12 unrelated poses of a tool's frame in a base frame.
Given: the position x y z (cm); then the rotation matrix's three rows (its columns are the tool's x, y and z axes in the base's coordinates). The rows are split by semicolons.
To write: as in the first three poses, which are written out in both.
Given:
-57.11 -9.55 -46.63; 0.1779 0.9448 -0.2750; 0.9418 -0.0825 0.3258; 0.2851 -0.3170 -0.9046
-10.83 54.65 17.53; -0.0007 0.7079 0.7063; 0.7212 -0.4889 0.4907; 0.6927 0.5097 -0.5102
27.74 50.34 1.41; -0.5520 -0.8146 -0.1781; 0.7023 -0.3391 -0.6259; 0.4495 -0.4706 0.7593
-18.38 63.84 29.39; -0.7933 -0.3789 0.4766; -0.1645 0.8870 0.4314; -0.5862 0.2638 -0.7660
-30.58 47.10 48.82; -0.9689 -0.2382 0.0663; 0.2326 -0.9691 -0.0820; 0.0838 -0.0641 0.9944
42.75 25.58 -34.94; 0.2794 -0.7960 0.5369; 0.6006 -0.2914 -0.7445; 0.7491 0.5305 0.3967
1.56 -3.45 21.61; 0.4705 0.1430 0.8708; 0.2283 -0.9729 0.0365; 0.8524 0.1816 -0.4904
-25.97 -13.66 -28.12; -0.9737 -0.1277 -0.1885; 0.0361 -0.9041 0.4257; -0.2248 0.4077 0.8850
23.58 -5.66 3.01; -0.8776 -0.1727 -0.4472; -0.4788 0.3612 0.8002; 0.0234 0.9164 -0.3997
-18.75 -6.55 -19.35; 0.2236 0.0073 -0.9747; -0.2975 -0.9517 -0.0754; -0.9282 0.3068 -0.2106
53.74 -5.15 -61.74; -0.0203 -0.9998 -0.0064; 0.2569 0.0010 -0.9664; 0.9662 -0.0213 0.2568
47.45 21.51 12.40; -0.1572 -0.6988 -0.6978; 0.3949 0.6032 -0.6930; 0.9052 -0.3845 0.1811
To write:
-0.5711 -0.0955 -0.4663; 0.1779 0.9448 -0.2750; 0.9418 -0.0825 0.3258; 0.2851 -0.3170 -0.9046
-0.1083 0.5465 0.1753; -0.0007 0.7079 0.7063; 0.7212 -0.4889 0.4907; 0.6927 0.5097 -0.5102
0.2774 0.5034 0.0141; -0.5520 -0.8146 -0.1781; 0.7023 -0.3391 -0.6259; 0.4495 -0.4706 0.7593
-0.1838 0.6384 0.2939; -0.7933 -0.3789 0.4766; -0.1645 0.8870 0.4314; -0.5862 0.2638 -0.7660
-0.3058 0.4710 0.4882; -0.9689 -0.2382 0.0663; 0.2326 -0.9691 -0.0820; 0.0838 -0.0641 0.9944
0.4275 0.2558 -0.3494; 0.2794 -0.7960 0.5369; 0.6006 -0.2914 -0.7445; 0.7491 0.5305 0.3967
0.0156 -0.0345 0.2161; 0.4705 0.1430 0.8708; 0.2283 -0.9729 0.0365; 0.8524 0.1816 -0.4904
-0.2597 -0.1366 -0.2812; -0.9737 -0.1277 -0.1885; 0.0361 -0.9041 0.4257; -0.2248 0.4077 0.8850
0.2358 -0.0566 0.0301; -0.8776 -0.1727 -0.4472; -0.4788 0.3612 0.8002; 0.0234 0.9164 -0.3997
-0.1875 -0.0655 -0.1935; 0.2236 0.0073 -0.9747; -0.2975 -0.9517 -0.0754; -0.9282 0.3068 -0.2106
0.5374 -0.0515 -0.6174; -0.0203 -0.9998 -0.0064; 0.2569 0.0010 -0.9664; 0.9662 -0.0213 0.2568
0.4745 0.2151 0.1240; -0.1572 -0.6988 -0.6978; 0.3949 0.6032 -0.6930; 0.9052 -0.3845 0.1811

